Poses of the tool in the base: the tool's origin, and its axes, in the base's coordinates. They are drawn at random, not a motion.
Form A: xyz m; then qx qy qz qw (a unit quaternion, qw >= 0).
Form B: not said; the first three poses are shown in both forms.
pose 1, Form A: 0.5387 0.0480 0.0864 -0.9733 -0.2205 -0.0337 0.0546
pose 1, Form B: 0.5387 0.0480 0.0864 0.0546 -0.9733 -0.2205 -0.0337
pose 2, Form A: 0.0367 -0.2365 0.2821 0.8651 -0.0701 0.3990 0.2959
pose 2, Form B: 0.0367 -0.2365 0.2821 0.2959 0.8651 -0.0701 0.3990
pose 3, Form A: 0.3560 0.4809 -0.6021 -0.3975 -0.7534 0.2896 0.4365
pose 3, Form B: 0.3560 0.4809 -0.6021 0.4365 -0.3975 -0.7534 0.2896
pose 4, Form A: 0.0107 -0.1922 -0.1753 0.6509 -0.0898 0.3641 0.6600
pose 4, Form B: 0.0107 -0.1922 -0.1753 0.6600 0.6509 -0.0898 0.3641
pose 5, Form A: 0.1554 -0.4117 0.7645 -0.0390 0.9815 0.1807 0.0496
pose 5, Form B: 0.1554 -0.4117 0.7645 0.0496 -0.0390 0.9815 0.1807
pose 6, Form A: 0.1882 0.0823 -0.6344 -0.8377 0.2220 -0.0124 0.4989
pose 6, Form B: 0.1882 0.0823 -0.6344 0.4989 -0.8377 0.2220 -0.0124
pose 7, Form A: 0.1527 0.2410 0.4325 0.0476 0.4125 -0.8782 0.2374
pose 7, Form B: 0.1527 0.2410 0.4325 0.2374 0.0476 0.4125 -0.8782
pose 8, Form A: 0.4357 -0.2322 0.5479 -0.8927 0.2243 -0.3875 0.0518
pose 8, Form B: 0.4357 -0.2322 0.5479 0.0518 -0.8927 0.2243 -0.3875
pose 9, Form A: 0.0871 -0.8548 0.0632 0.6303 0.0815 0.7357 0.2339
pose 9, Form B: 0.0871 -0.8548 0.0632 0.2339 0.6303 0.0815 0.7357
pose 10, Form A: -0.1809 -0.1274 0.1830 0.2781 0.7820 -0.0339 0.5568
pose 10, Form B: -0.1809 -0.1274 0.1830 0.5568 0.2781 0.7820 -0.0339
